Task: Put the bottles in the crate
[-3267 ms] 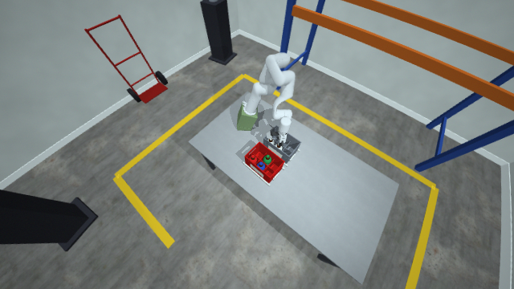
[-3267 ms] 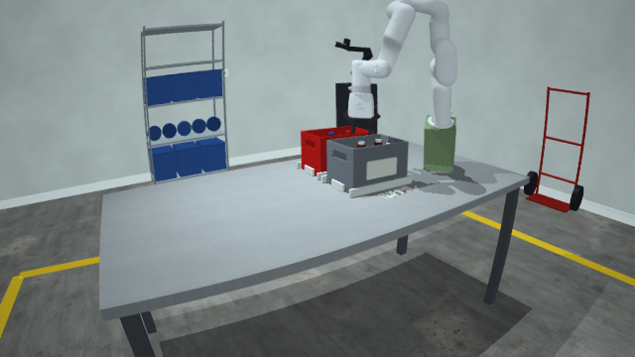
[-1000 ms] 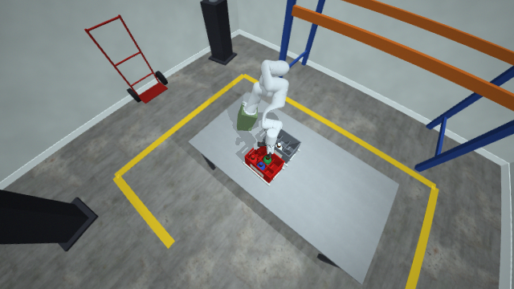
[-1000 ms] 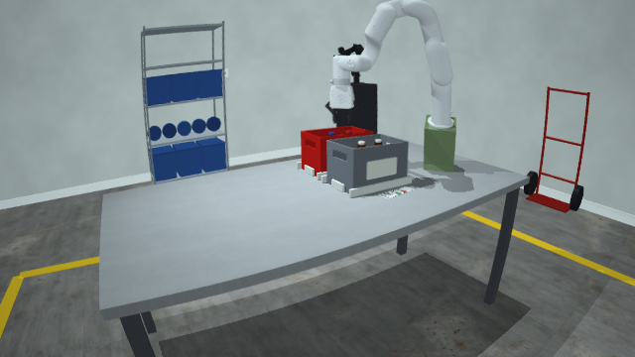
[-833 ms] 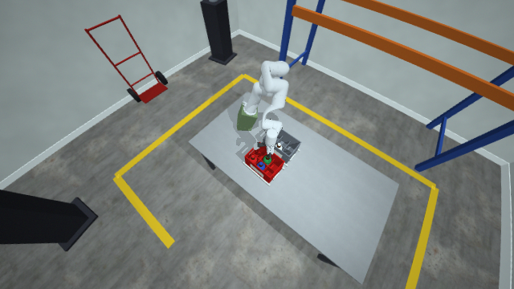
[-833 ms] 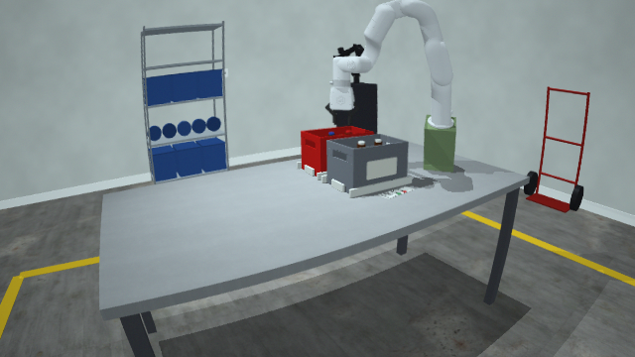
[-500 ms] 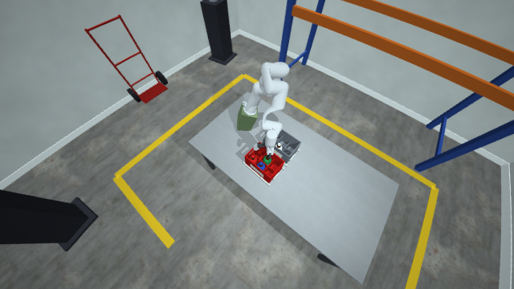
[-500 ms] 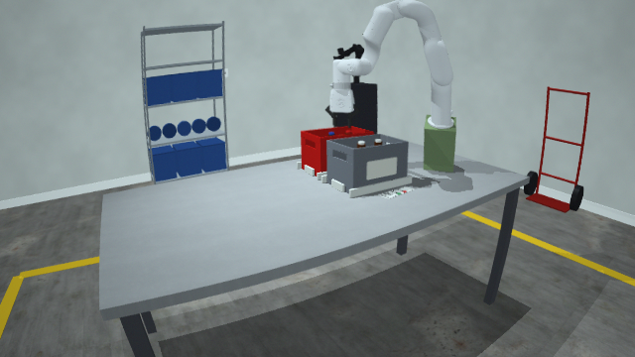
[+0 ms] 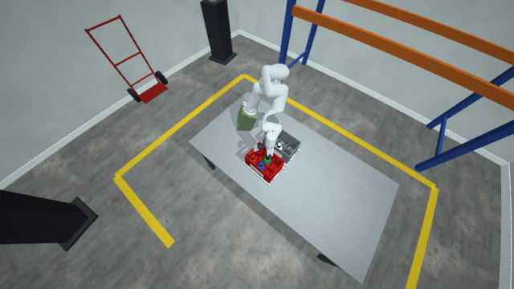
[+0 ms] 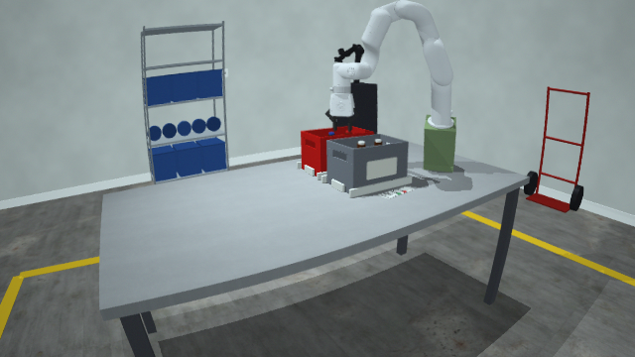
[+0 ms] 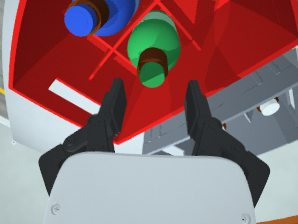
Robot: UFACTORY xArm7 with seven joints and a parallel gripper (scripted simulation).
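Now: hand 11 cm above the green-labelled bottle. Also, from my hand: red crate 1 cm behind, 4 cm to the right, 12 cm below; red bottle 10 cm behind, 6 cm to the right, 11 cm below; blue-capped bottle 2 cm behind, 9 cm to the right, 11 cm below.
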